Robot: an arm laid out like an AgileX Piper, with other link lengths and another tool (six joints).
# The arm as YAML. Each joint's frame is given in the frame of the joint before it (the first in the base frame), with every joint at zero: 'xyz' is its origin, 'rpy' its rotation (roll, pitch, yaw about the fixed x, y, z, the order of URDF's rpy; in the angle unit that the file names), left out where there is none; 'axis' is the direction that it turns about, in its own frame. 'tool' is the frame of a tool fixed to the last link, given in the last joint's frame.
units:
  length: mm
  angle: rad
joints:
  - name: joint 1
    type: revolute
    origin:
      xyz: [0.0, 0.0, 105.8]
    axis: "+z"
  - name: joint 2
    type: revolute
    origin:
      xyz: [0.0, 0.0, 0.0]
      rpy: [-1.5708, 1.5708, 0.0]
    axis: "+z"
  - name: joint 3
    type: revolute
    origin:
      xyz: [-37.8, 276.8, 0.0]
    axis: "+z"
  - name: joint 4
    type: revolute
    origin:
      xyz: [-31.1, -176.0, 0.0]
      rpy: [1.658, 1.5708, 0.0]
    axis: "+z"
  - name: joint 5
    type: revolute
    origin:
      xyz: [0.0, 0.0, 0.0]
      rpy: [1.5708, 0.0, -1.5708]
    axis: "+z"
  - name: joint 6
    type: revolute
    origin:
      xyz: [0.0, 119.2, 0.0]
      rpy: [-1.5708, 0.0, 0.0]
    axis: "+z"
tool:
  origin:
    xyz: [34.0, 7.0, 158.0]
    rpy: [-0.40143, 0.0, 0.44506]
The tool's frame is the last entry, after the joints.
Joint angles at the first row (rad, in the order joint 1, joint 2, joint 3, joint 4, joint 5, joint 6):
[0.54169 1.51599 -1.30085 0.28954 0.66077 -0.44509]
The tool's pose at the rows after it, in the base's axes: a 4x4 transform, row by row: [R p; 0 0 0 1], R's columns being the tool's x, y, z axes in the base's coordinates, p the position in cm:
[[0.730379, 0.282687, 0.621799, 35.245], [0.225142, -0.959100, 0.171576, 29.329], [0.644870, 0.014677, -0.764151, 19.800], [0, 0, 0, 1]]
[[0.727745, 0.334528, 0.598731, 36.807], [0.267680, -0.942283, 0.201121, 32.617], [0.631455, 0.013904, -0.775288, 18.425], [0, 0, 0, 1]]
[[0.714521, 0.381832, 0.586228, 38.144], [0.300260, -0.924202, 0.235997, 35.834], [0.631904, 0.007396, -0.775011, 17.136], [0, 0, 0, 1]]
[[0.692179, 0.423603, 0.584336, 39.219], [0.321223, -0.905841, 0.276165, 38.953], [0.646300, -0.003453, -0.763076, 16.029], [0, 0, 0, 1]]
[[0.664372, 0.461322, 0.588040, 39.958], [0.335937, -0.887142, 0.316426, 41.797], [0.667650, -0.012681, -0.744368, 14.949], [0, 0, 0, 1]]
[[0.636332, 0.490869, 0.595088, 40.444], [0.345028, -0.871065, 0.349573, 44.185], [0.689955, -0.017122, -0.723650, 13.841], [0, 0, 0, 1]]
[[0.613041, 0.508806, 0.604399, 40.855], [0.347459, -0.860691, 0.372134, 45.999], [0.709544, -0.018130, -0.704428, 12.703], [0, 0, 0, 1]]
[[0.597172, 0.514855, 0.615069, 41.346], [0.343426, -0.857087, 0.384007, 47.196], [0.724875, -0.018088, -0.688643, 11.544], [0, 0, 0, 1]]
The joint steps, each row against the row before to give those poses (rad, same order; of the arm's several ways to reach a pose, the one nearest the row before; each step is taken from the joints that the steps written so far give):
[0.03007 0.15015 -0.14968 0.02119 0.04373 -0.02830]
[0.02476 0.13971 -0.14517 0.02604 0.03045 -0.03242]
[0.02422 0.12764 -0.13478 0.02875 0.01404 -0.03493]
[0.02510 0.11316 -0.11781 0.03188 -0.00693 -0.03773]
[0.02459 0.09768 -0.09448 0.03416 -0.02300 -0.04391]
[0.02322 0.08136 -0.06974 0.02958 -0.03401 -0.04193]
[0.01921 0.06575 -0.04599 0.02387 -0.04157 -0.03541]
[0.01242 0.05202 -0.02476 0.02169 -0.04603 -0.03041]

